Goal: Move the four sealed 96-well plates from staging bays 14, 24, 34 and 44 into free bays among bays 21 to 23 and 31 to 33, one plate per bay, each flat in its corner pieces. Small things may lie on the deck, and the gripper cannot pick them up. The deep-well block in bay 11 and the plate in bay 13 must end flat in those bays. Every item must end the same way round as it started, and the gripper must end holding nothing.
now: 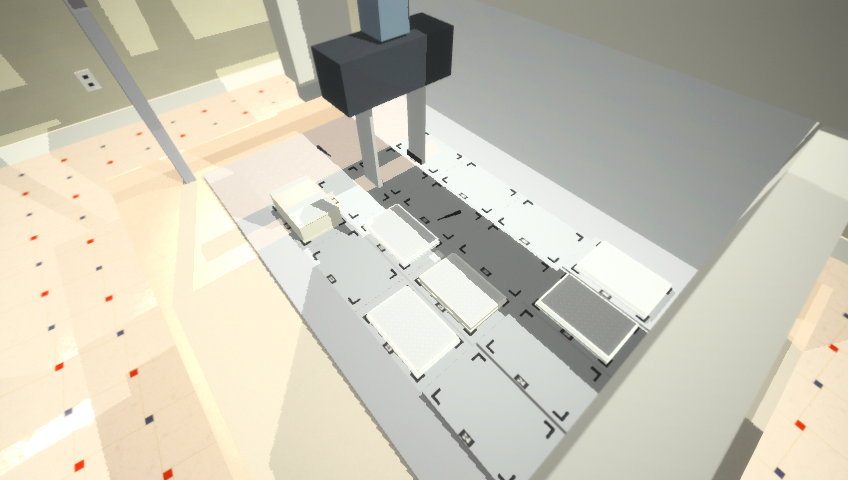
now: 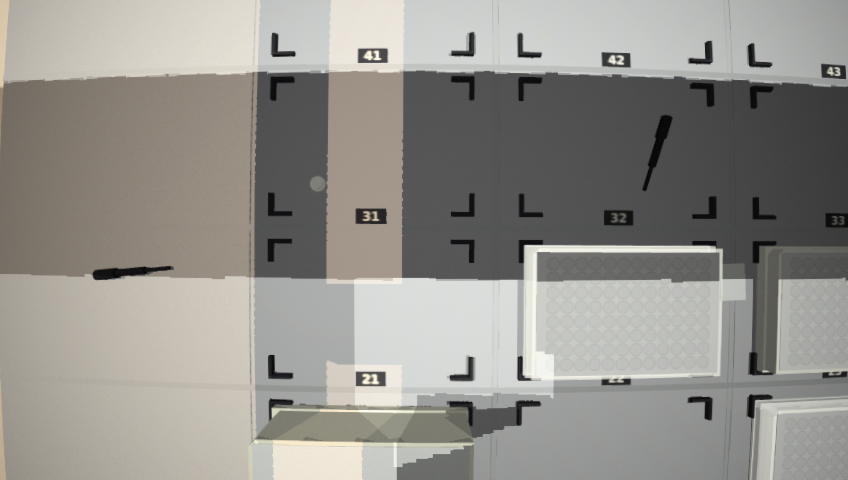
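Small pale square [image 2: 733,275], visible. Gripper [image 1: 395,169], visible too.
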